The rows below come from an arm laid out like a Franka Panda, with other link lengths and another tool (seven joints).
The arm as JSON. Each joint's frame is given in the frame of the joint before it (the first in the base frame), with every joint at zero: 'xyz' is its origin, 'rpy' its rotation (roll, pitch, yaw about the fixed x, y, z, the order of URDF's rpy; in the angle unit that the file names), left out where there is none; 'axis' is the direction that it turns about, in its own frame. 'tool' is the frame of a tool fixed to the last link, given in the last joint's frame.
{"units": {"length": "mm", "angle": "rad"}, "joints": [
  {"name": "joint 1", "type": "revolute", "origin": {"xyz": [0.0, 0.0, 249.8]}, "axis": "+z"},
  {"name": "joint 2", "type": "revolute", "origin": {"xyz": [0.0, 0.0, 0.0], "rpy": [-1.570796, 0.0, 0.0]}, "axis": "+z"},
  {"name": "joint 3", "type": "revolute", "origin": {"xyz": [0.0, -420.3, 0.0], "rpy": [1.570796, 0.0, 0.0]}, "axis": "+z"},
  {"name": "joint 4", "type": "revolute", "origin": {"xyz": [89.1, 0.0, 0.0], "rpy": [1.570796, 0.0, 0.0]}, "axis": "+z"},
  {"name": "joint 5", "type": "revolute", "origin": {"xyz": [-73.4, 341.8, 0.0], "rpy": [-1.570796, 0.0, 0.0]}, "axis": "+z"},
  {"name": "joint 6", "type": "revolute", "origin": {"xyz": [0.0, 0.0, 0.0], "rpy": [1.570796, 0.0, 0.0]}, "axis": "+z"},
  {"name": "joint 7", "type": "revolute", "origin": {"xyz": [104.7, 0.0, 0.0], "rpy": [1.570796, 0.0, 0.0]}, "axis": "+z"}
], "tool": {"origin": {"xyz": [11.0, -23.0, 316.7], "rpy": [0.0, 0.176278, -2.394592]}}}
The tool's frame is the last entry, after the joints.
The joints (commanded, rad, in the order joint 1, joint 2, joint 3, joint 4, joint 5, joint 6, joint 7), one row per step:
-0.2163 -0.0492 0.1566 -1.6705 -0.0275 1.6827 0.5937
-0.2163 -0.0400 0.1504 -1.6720 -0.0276 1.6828 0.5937
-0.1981 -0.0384 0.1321 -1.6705 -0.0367 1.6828 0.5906
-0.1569 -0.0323 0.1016 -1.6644 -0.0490 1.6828 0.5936
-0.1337 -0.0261 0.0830 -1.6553 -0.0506 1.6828 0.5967
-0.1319 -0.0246 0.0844 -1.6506 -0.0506 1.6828 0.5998
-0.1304 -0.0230 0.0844 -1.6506 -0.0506 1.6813 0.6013
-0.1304 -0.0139 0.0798 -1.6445 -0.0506 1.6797 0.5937
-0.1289 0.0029 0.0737 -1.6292 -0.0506 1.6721 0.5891
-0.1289 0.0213 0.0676 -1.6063 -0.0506 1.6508 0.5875
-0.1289 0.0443 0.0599 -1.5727 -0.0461 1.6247 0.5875
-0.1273 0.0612 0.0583 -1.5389 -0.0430 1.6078 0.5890
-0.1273 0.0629 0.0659 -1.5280 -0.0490 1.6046 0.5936
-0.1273 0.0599 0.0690 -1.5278 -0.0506 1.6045 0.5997
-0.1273 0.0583 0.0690 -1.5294 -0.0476 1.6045 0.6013
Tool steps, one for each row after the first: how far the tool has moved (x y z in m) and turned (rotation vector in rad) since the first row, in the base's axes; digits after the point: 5 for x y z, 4 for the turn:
0.00097 -0.00385 -0.00578 0.0022 0.0103 -0.0062
0.00137 -0.00676 -0.00589 -0.0061 0.0110 -0.0027
0.00407 -0.00493 -0.00623 -0.0165 0.0112 0.0058
0.00756 -0.00323 -0.00524 -0.0170 0.0081 0.0074
0.00915 -0.00157 -0.00378 -0.0169 0.0047 0.0075
0.00901 -0.00078 -0.00490 -0.0165 0.0077 0.0074
0.01134 -0.00349 -0.00733 -0.0158 0.0126 0.0104
0.01542 -0.00652 -0.01057 -0.0142 0.0218 0.0101
0.01738 -0.01049 -0.01302 -0.0120 0.0386 0.0046
0.02125 -0.01423 -0.01375 -0.0051 0.0537 -0.0043
0.02729 -0.01401 -0.00979 -0.0011 0.0533 -0.0066
0.02951 -0.01179 -0.00602 -0.0069 0.0474 -0.0038
0.02919 -0.01058 -0.00416 -0.0086 0.0441 -0.0069
0.02860 -0.00962 -0.00398 -0.0056 0.0439 -0.0085

